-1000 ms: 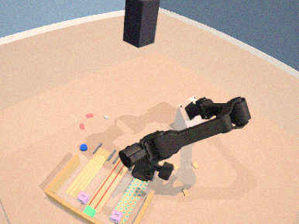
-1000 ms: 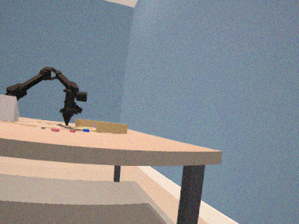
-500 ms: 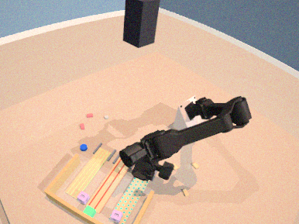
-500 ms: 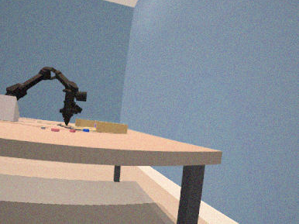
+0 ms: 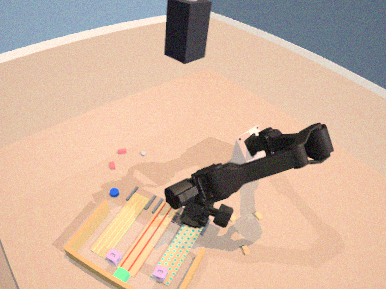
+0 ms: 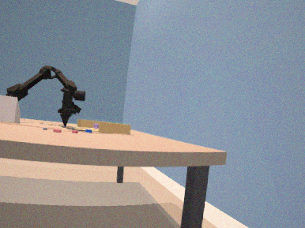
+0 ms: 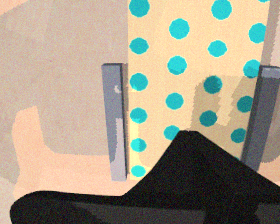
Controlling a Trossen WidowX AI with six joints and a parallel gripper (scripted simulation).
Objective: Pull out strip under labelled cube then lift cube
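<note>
Right now my gripper tip is 90 mm short of the dotted strip and 30 mm to the right of it. From my gripper tip the other things lie so: blue disc 250 mm to the right, 120 mm ahead; grey bit 330 mm to the right, 70 mm behind.
</note>
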